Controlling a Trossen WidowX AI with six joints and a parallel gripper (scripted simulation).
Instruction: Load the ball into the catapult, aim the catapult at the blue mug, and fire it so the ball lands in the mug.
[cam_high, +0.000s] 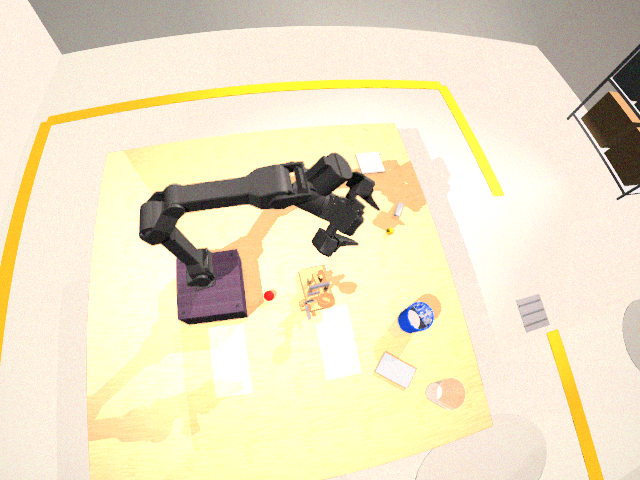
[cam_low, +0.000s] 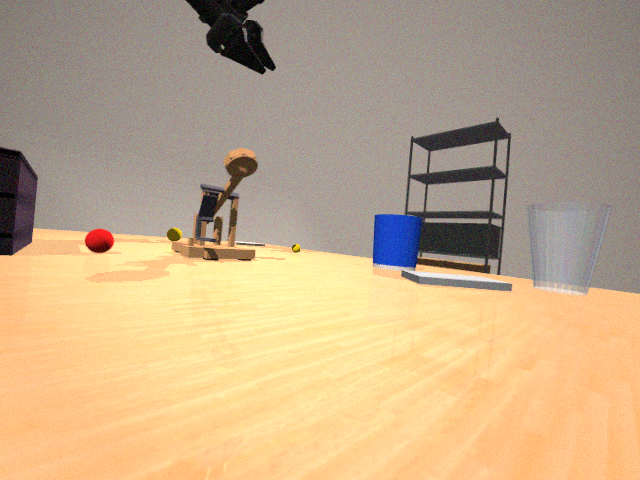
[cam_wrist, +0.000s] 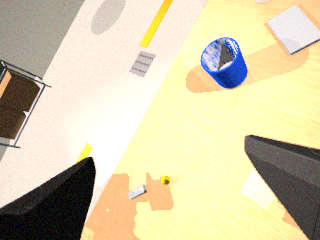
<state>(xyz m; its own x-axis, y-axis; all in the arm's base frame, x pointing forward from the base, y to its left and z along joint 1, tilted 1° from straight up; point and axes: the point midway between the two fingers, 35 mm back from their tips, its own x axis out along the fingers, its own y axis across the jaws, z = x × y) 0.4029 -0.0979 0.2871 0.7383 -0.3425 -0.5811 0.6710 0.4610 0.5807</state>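
The wooden catapult is 120 mm behind my gripper tip, 40 mm to the right of it and 300 mm below it. The rest, counted from my gripper tip: flat grey tile 40 mm ahead, 360 mm to the right, 370 mm below; then blue mug 150 mm ahead, 230 mm to the right, 340 mm below; then red ball 250 mm behind, 10 mm to the left, 360 mm below.
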